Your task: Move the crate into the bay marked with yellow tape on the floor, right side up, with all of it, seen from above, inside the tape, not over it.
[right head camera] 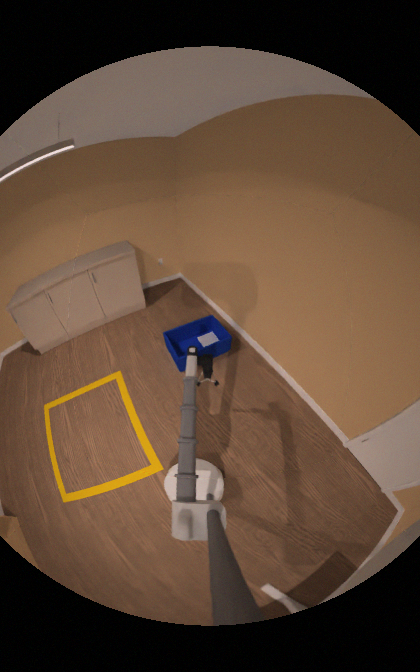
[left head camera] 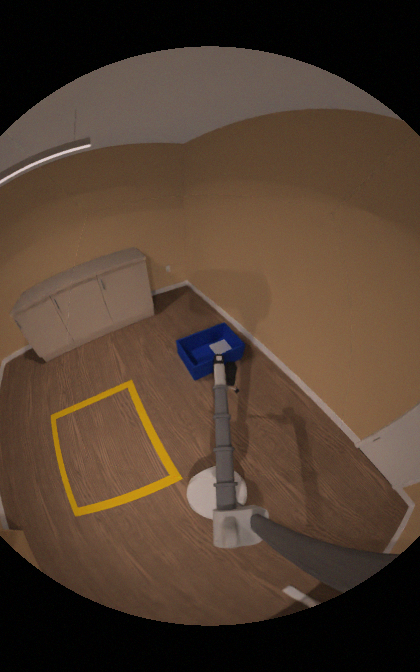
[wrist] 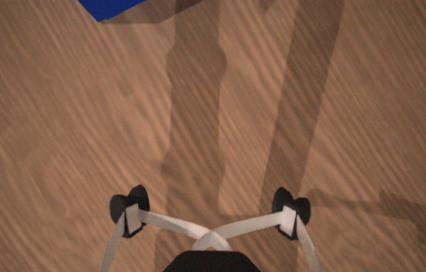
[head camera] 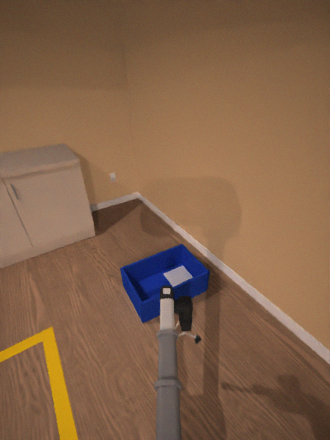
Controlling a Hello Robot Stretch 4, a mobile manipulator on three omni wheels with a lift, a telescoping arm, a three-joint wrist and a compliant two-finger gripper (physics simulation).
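Places are measured from the robot's base along level axes (x ahead, y left, z up), in centimetres.
Pixels of known places: gripper, between the fingertips: (wrist: 210, 202) (head camera: 184, 341).
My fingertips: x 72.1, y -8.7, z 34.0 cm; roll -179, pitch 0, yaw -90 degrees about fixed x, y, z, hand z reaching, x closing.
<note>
Ahead of a thing's pixels: the offset from my fingertips to its middle. "*": to the spot under its first point.
The blue crate @(dx +65.0, dy +10.6, dz -25.8 cm) (head camera: 152, 308) (left head camera: 202, 370) (right head camera: 222, 347) stands right side up on the floor near the right wall, with a white rectangle @(* dx +75.6, dy -1.7, dz -34.4 cm) (head camera: 178, 276) (left head camera: 220, 346) (right head camera: 208, 339) inside. Its corner @(* dx +34.7, dy +23.5, dz -32.6 cm) (wrist: 107, 7) shows at the top left in the wrist view. My gripper (head camera: 187, 333) (right head camera: 208, 383) (wrist: 210, 202) is open and empty, above the floor on the crate's near side; the arm's end overlaps the crate's near wall in the head views. The yellow tape (head camera: 56, 380) (left head camera: 151, 432) (right head camera: 137, 425) outlines a bay to the left; the crate is outside it.
A pale cabinet (head camera: 57, 210) (left head camera: 87, 310) (right head camera: 77, 300) stands against the back wall. The right wall's white baseboard @(* dx +49.5, dy -64.0, dz -30.2 cm) (head camera: 260, 297) runs close behind the crate. My round white base (left head camera: 200, 492) (right head camera: 175, 482) stands right of the bay's near corner. A pale door (left head camera: 392, 455) is at the right.
</note>
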